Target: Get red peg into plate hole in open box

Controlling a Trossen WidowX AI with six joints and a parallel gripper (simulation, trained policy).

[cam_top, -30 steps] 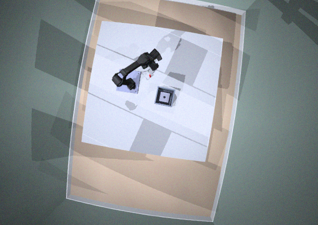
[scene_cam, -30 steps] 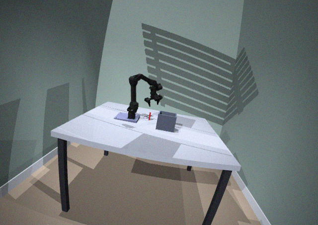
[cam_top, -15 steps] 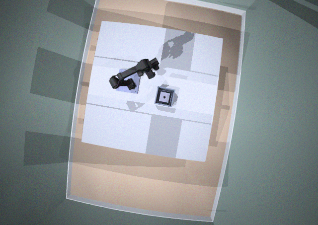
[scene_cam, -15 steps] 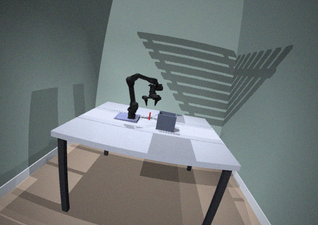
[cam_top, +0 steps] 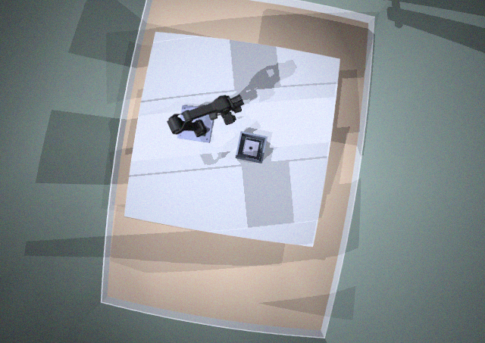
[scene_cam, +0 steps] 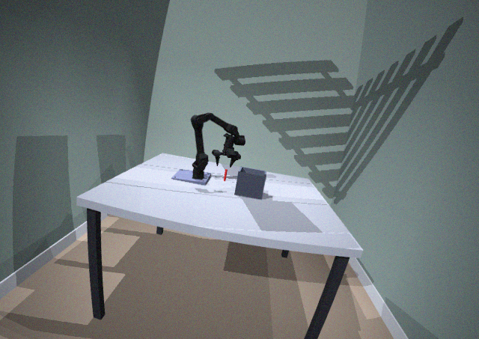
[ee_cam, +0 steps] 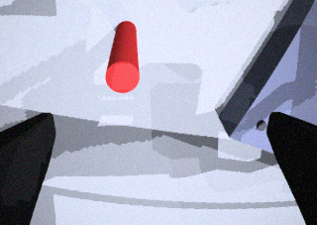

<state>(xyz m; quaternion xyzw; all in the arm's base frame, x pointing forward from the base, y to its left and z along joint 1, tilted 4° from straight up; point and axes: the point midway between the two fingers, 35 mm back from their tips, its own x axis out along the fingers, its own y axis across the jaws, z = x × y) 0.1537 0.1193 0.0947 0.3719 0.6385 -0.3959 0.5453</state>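
My gripper tip is now 20 mm short of the red peg, 10 mm to the left of it and 50 mm above it.
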